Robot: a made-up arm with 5 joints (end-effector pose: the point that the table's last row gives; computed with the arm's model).
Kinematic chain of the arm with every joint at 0, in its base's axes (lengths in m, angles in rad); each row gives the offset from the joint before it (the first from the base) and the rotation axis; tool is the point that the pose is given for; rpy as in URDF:
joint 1: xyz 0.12 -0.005 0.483 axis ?
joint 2: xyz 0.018 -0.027 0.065 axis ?
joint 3: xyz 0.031 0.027 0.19 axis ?
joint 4: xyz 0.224 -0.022 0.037 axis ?
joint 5: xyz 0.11 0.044 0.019 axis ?
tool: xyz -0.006 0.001 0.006 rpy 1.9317 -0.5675 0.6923
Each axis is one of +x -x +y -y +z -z.
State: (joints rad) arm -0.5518 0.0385 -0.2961 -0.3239 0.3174
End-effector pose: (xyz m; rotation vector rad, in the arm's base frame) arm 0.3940 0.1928 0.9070 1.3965 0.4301 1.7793
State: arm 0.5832 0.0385 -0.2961 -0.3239 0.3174
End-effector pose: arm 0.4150 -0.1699 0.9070 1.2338 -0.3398 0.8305
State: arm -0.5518 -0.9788 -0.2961 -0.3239 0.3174
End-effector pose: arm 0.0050 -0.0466 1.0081 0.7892 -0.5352 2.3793
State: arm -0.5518 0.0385 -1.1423 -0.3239 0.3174
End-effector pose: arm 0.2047 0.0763 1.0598 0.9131 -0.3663 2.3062
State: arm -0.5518 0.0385 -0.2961 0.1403 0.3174
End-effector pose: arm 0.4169 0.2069 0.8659 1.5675 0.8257 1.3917
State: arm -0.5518 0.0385 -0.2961 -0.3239 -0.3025
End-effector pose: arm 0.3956 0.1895 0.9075 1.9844 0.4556 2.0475
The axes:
joint 1: -z
joint 2: +y
joint 3: +y
joint 4: +y
joint 5: -x

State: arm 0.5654 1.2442 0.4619 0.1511 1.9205
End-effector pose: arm 0.3038 -0.0893 0.2484 1.1882 2.4302 -0.1726
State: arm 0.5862 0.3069 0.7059 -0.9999 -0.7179
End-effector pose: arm 0.4297 -0.1881 0.5722 2.3372 -0.7903 0.9773
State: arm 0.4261 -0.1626 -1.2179 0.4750 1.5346
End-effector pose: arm 0.1987 -0.0100 1.0605 0.2794 -0.1670 0.2006
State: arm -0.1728 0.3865 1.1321 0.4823 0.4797
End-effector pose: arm 0.2587 0.0453 0.3861 1.7198 1.9279 -0.9982
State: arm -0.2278 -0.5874 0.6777 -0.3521 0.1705
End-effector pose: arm 0.3669 0.0769 0.7908 1.6876 0.4041 1.3335
